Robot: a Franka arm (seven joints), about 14 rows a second.
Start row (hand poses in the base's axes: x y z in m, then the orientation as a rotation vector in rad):
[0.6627, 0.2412, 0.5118, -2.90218, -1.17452, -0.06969]
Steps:
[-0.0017, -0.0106, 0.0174, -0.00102, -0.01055, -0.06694]
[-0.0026, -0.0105, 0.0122, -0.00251, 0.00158, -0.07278]
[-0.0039, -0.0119, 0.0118, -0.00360, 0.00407, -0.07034]
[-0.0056, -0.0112, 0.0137, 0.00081, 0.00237, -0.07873]
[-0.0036, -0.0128, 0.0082, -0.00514, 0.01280, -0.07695]
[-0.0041, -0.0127, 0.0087, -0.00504, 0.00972, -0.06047]
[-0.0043, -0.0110, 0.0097, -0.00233, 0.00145, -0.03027]
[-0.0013, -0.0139, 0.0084, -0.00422, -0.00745, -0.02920]
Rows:
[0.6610, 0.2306, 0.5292, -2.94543, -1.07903, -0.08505]
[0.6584, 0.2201, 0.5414, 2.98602, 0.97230, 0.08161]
[0.6545, 0.2082, 0.5532, 3.01469, 0.86575, 0.07363]
[0.6489, 0.1970, 0.5669, 3.04611, 0.74632, 0.07008]
[0.6453, 0.1842, 0.5751, 3.06935, 0.62808, 0.04828]
[0.6412, 0.1715, 0.5838, 3.08326, 0.53452, 0.03133]
[0.6369, 0.1605, 0.5935, 3.08870, 0.48748, 0.02816]
[0.6356, 0.1466, 0.6019, 3.08985, 0.44152, 0.03823]

